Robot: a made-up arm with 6 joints.
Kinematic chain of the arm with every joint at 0, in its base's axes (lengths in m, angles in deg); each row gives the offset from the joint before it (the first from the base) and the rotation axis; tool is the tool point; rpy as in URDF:
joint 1: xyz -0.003 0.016 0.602 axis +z
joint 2: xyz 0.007 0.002 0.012 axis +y
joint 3: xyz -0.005 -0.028 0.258 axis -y
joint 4: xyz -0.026 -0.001 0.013 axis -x
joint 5: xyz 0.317 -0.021 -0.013 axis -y
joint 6: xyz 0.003 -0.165 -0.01 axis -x
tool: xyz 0.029 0.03 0.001 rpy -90 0 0
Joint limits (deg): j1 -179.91..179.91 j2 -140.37..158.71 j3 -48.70..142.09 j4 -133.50..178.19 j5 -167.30..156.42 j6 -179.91..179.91
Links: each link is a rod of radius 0.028 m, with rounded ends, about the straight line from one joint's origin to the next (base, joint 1, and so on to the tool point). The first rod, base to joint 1, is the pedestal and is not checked.
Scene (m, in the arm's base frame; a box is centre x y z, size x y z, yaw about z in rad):
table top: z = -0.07
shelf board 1: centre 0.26 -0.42 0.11 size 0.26 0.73 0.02 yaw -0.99
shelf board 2: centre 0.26 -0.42 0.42 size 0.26 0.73 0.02 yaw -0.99
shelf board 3: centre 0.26 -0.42 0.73 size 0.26 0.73 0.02 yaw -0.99
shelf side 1: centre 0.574 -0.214 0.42 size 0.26 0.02 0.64 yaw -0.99
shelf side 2: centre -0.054 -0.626 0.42 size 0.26 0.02 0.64 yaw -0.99
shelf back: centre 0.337 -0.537 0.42 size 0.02 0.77 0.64 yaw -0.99
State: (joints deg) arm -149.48 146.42 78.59 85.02 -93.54 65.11
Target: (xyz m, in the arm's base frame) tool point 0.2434 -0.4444 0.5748
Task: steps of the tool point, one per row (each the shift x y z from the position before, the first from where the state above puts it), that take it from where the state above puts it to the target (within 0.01 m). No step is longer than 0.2 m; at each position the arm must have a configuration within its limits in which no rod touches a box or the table.
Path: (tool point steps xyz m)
1: -0.0118 -0.0854 0.0418
2: 0.0146 -0.0738 0.0486
3: 0.0389 -0.0553 0.0528
4: 0.0591 -0.0312 0.0537
5: 0.1561 -0.0323 0.0543
6: 0.1509 0.0454 0.0482
7: 0.1093 0.1110 0.0389
8: 0.0190 -0.0736 -0.0096
9: 0.0310 -0.0604 -0.0028
10: 0.0389 -0.0430 0.0035
11: 0.0423 -0.0229 0.0089

